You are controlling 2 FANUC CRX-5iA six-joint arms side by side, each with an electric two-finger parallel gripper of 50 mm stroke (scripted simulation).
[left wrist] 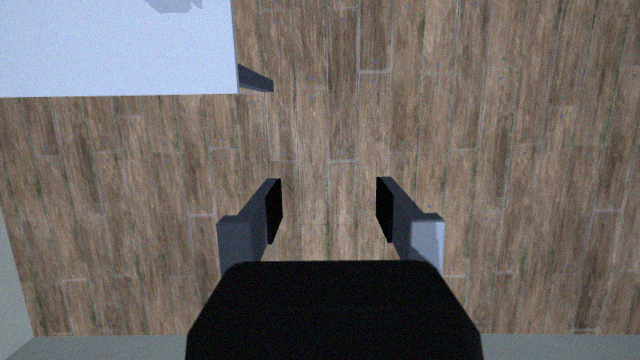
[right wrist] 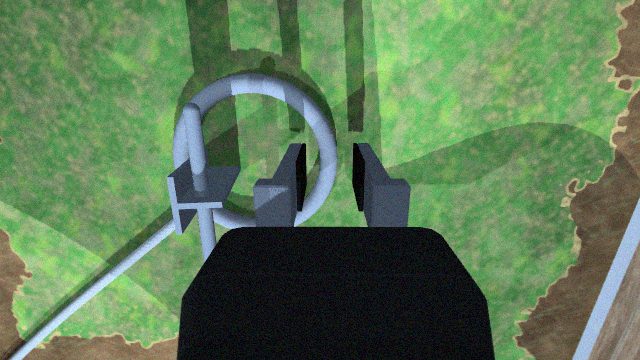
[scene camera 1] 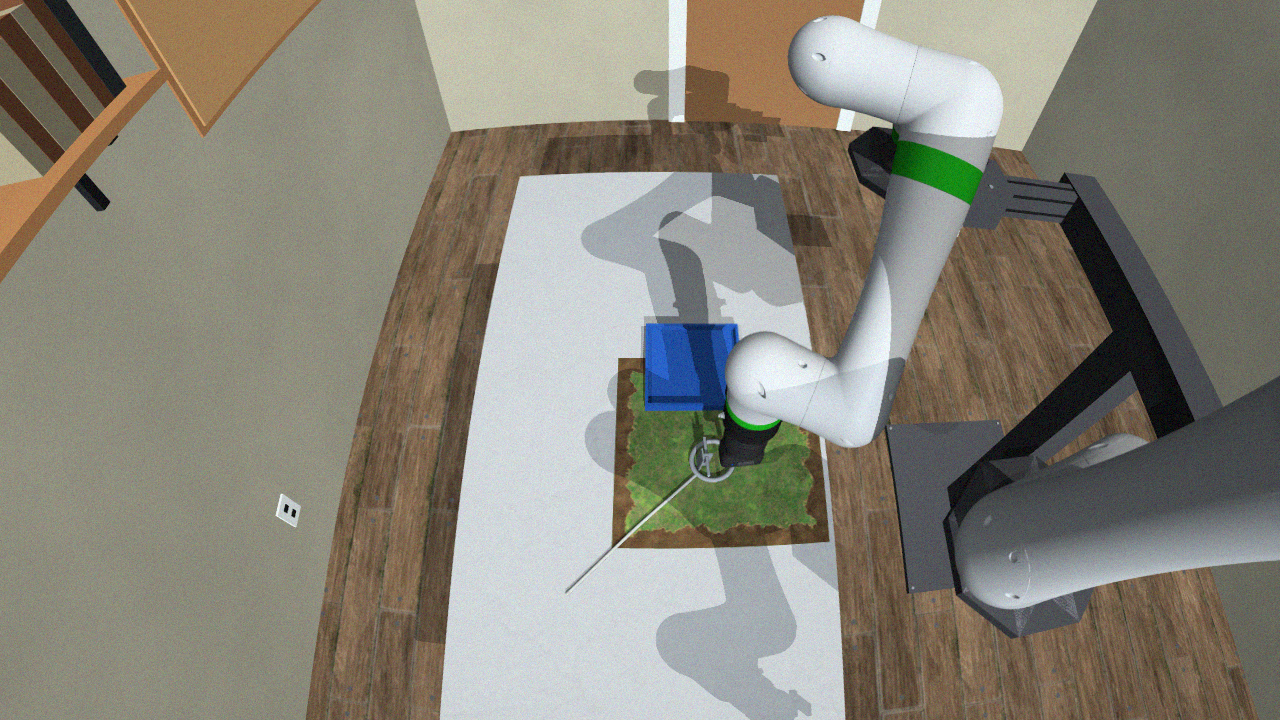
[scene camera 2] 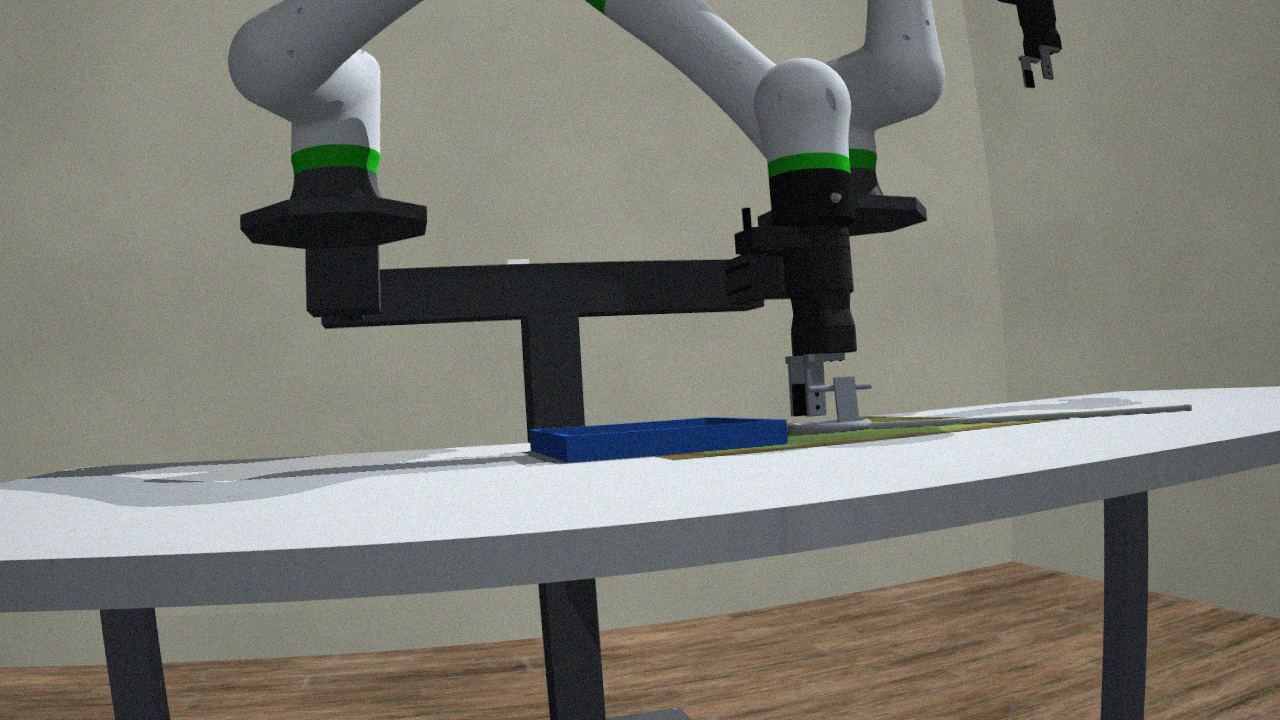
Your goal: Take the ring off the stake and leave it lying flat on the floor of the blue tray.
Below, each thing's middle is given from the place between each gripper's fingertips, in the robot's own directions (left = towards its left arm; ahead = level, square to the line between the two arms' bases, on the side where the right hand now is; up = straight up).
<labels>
The grey ring (scene camera 2: pixel 821 426) is 40 mm ahead of my right hand (scene camera 2: pixel 808 415) and 30 mm below it. From my right hand the other things lie so: blue tray (scene camera 2: pixel 600 442) 70 mm ahead, 200 mm to the right, 20 mm below; then grey stake (scene camera 2: pixel 845 388) 60 mm ahead, 10 mm to the left; then mat (scene camera 1: pixel 781 501) 20 mm ahead, 20 mm to the right, 50 mm below.
Right now the grey stake is 75 cm to the right of my left hand (scene camera 2: pixel 1039 83), 58 cm below it and 46 cm ahead of it. Also, from my left hand: blue tray 96 cm to the right, 60 cm below, 47 cm ahead; then grey ring 75 cm to the right, 60 cm below, 44 cm ahead; then mat 78 cm to the right, 62 cm below, 42 cm ahead.
</labels>
